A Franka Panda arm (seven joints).
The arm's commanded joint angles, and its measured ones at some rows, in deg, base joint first. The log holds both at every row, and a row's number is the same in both.
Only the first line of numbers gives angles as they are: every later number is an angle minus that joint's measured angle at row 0.
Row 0, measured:
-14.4 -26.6 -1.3 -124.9 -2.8 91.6 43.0
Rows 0 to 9, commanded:
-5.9 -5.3 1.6 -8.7 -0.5 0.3 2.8
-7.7 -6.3 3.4 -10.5 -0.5 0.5 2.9
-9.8 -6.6 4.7 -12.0 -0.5 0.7 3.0
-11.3 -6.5 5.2 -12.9 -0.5 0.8 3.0
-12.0 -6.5 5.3 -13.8 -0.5 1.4 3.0
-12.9 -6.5 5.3 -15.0 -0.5 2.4 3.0
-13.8 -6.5 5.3 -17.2 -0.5 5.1 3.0
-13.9 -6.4 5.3 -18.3 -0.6 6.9 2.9
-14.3 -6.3 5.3 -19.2 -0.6 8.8 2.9
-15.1 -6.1 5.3 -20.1 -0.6 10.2 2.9
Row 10, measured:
-13.0 -5.3 4.1 -16.5 0.0 5.4 1.7
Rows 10 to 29, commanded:
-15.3 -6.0 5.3 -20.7 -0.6 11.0 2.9
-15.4 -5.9 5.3 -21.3 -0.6 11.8 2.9
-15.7 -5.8 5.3 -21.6 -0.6 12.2 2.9
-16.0 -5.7 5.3 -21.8 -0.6 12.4 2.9
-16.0 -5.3 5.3 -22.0 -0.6 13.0 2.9
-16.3 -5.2 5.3 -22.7 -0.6 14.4 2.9
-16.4 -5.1 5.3 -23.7 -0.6 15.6 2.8
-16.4 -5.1 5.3 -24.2 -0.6 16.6 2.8
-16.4 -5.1 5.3 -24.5 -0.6 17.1 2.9
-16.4 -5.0 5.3 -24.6 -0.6 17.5 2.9
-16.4 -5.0 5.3 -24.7 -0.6 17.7 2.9
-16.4 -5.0 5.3 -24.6 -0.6 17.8 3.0
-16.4 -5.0 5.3 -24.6 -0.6 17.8 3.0
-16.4 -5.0 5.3 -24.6 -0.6 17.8 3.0
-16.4 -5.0 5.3 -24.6 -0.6 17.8 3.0
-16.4 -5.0 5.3 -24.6 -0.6 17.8 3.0
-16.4 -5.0 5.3 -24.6 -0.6 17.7 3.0
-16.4 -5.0 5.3 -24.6 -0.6 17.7 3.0
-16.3 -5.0 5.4 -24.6 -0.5 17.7 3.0
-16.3 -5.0 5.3 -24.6 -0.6 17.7 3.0
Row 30, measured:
-15.7 -4.9 4.2 -24.4 0.0 16.8 1.7
